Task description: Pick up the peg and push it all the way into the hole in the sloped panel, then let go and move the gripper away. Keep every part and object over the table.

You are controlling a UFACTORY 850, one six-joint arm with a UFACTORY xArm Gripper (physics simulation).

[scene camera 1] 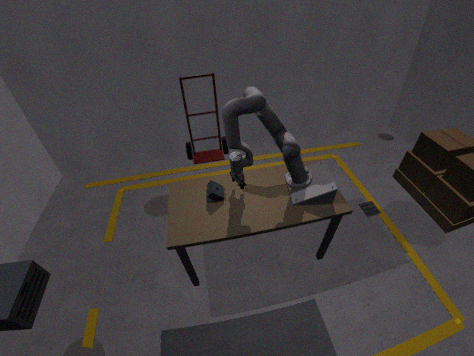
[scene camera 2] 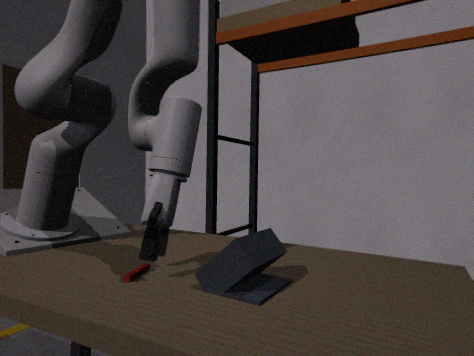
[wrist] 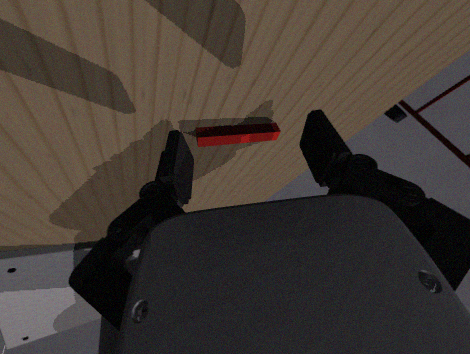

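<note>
A red square-sided peg [scene camera 2: 136, 273] [wrist: 238, 135] lies flat on the wooden table [scene camera 1: 200, 230] [scene camera 2: 350, 320] [wrist: 165, 30]. My gripper [scene camera 1: 238, 185] [scene camera 2: 154, 255] [wrist: 244, 136] is open and empty, tilted, above the table. In the wrist view the peg shows between the two fingertips and beyond them, its length running from one finger toward the other. In scene camera 2 the fingertips are above the peg and toward its far end. The dark block with the sloped panel [scene camera 1: 215, 190] [scene camera 2: 240, 260] stands apart from the peg. Its hole shows small and dark in scene camera 1.
The arm's pale base plate [scene camera 1: 315, 194] [scene camera 2: 95, 231] sits on the table, on the side of the peg away from the panel block. A red hand truck [scene camera 1: 202, 114] stands on the floor behind the table. Brown boxes [scene camera 1: 440, 182] and a shelf rack [scene camera 2: 212, 150] stand beyond the table.
</note>
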